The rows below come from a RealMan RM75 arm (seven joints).
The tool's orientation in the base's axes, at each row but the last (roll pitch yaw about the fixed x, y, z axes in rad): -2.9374 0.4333 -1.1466; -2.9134 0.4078 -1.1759; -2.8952 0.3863 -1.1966; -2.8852 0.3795 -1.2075; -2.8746 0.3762 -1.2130; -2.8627 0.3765 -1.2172
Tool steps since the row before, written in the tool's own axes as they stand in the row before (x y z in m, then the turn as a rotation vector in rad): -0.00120 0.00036 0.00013 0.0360 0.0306 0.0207; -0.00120 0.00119 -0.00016 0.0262 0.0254 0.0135; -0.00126 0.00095 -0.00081 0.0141 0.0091 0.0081; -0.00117 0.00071 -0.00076 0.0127 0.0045 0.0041; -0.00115 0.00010 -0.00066 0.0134 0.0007 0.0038; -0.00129 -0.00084 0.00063 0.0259 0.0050 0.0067
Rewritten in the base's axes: -0.00078 0.00093 0.00032 -0.0146 -0.0303 -0.0391; -0.00154 0.00060 0.00037 -0.0136 -0.0236 -0.0277; -0.00139 0.00048 0.00099 -0.0030 -0.0111 -0.0146; -0.00114 0.00051 0.00095 0.0004 -0.0104 -0.0094; -0.00055 0.00070 0.00099 0.0042 -0.0102 -0.0085; 0.00046 0.00159 0.00013 0.0046 -0.0209 -0.0168
